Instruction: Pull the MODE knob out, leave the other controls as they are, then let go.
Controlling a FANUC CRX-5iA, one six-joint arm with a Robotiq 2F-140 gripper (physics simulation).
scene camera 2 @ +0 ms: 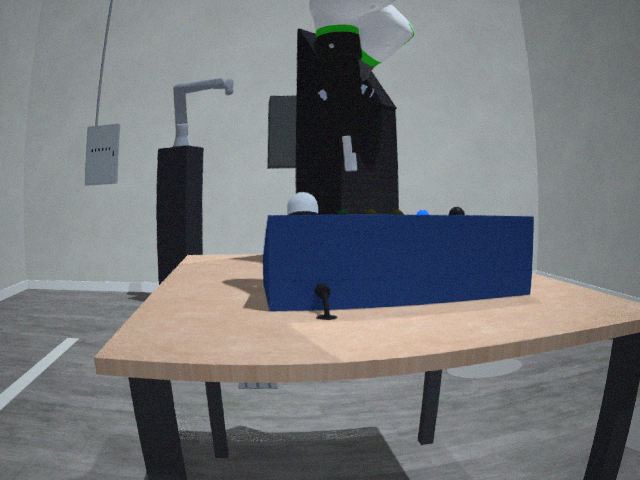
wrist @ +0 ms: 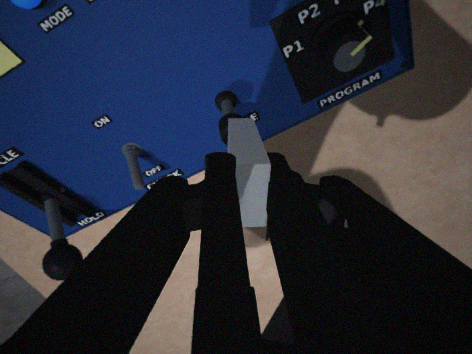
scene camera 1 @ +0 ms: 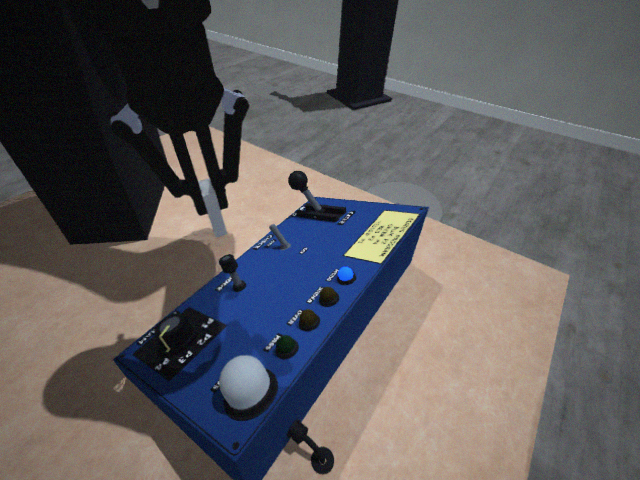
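The MODE knob is a dark cap on a grey stem, standing out from the top of the blue box. Its stem shows between cap and base. The MODE lamp glows blue. My gripper is shut, its light pads together with nothing between them. It hangs above the box's near-arm edge, apart from the knob in scene camera 1. In the wrist view the pads hide part of the cap. In scene camera 2 the knob does not show.
On the box are the CHECK toggle, the ball-topped CYCLE lever, the PROGRAM dial and a white dome. A small black crank-like part sticks out at the side, above the table.
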